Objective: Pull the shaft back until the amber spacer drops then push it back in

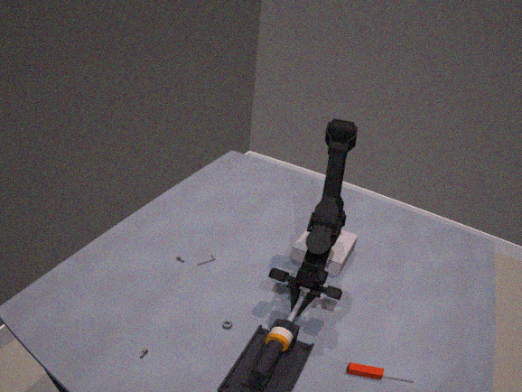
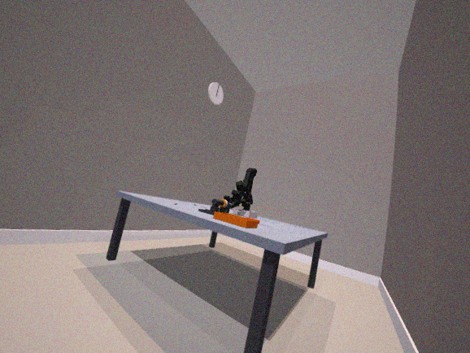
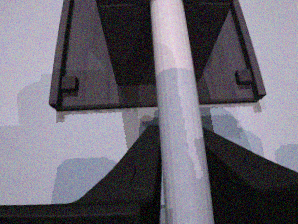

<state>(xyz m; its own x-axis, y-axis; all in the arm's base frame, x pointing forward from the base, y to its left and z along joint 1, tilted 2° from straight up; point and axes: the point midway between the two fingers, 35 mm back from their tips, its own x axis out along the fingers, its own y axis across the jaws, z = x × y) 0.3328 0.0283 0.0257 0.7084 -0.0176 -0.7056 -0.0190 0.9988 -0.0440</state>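
The pale grey shaft lies 4 cm ahead of my gripper tip and 3 cm above it. From my gripper tip the other things lie so: thin hex key 32 cm to the right, 13 cm behind, 5 cm below; red-handled screwdriver 27 cm to the left, 6 cm ahead, 5 cm below.
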